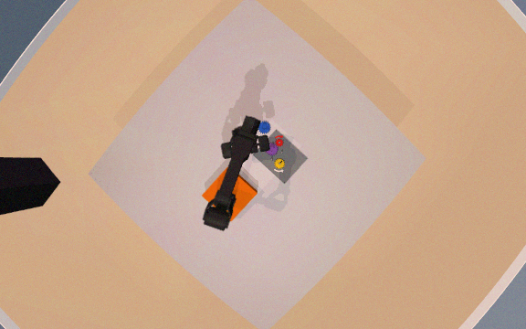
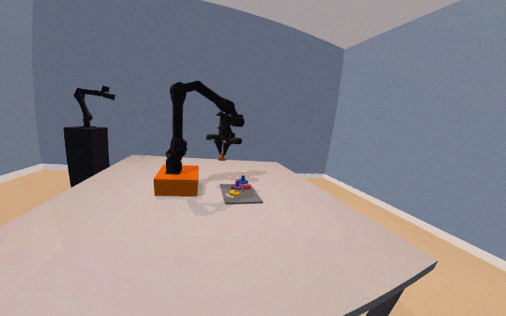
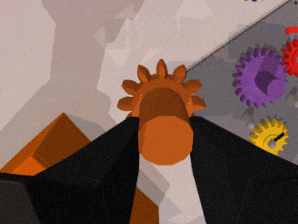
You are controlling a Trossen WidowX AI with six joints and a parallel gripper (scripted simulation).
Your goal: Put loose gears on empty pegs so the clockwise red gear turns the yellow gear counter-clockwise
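Right now my gripper tip is 16 cm to the left of the yellow gear, 14 cm above it and 6 cm short of it. The rest, counted from my gripper tip: orange gear 1 cm below; then blue gear 14 cm below, 13 cm ahead, 2 cm to the left; then purple gear 14 cm below, 8 cm to the right, 8 cm ahead.
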